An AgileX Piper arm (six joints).
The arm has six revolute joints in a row. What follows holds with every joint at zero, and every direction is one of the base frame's. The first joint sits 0.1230 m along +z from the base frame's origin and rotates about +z. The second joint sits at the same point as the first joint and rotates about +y. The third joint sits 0.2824 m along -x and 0.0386 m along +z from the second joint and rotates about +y. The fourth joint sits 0.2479 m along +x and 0.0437 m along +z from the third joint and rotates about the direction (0.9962, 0, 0.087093). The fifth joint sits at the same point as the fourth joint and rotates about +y. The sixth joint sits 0.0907 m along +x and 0.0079 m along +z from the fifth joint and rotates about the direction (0.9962, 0, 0.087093). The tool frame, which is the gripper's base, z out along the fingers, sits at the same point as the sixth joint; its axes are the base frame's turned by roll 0.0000, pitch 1.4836 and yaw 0.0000 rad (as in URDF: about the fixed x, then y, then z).
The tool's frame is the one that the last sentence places.
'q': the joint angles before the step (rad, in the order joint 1, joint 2, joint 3, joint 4, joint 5, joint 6). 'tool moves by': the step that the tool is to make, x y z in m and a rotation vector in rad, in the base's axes. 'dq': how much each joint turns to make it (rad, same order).
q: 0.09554, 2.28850, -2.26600, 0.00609, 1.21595, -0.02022
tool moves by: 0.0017, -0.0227, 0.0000, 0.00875, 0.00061, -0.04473
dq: -0.04710, 0.00012, -0.00018, 0.00957, 0.00006, -0.00192
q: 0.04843, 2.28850, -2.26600, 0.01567, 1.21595, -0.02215
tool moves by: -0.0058, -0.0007, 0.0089, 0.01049, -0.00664, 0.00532
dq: -0.00319, -0.03209, 0.02478, 0.01361, 0.00036, -0.00831
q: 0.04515, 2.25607, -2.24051, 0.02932, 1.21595, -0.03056
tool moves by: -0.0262, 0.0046, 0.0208, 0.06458, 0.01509, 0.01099
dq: -0.00009, -0.12294, 0.13588, 0.06831, -0.00034, -0.00730
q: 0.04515, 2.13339, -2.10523, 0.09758, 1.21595, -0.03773
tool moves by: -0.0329, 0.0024, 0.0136, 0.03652, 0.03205, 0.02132
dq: -0.00007, -0.13525, 0.16907, 0.04623, -0.00103, -0.02138
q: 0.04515, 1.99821, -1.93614, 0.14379, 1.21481, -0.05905
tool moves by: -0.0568, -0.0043, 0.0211, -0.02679, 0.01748, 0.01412
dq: -0.00004, -0.21805, 0.23884, -0.02030, -0.00016, -0.01567
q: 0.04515, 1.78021, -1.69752, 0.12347, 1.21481, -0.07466
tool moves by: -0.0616, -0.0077, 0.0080, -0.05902, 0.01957, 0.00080
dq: 0.00003, -0.21847, 0.23988, -0.05796, 0.00084, -0.00035
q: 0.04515, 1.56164, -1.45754, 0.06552, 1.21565, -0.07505
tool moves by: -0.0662, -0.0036, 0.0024, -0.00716, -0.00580, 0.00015
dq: 0.00010, -0.23436, 0.22783, -0.00746, 0.00105, 0.00012
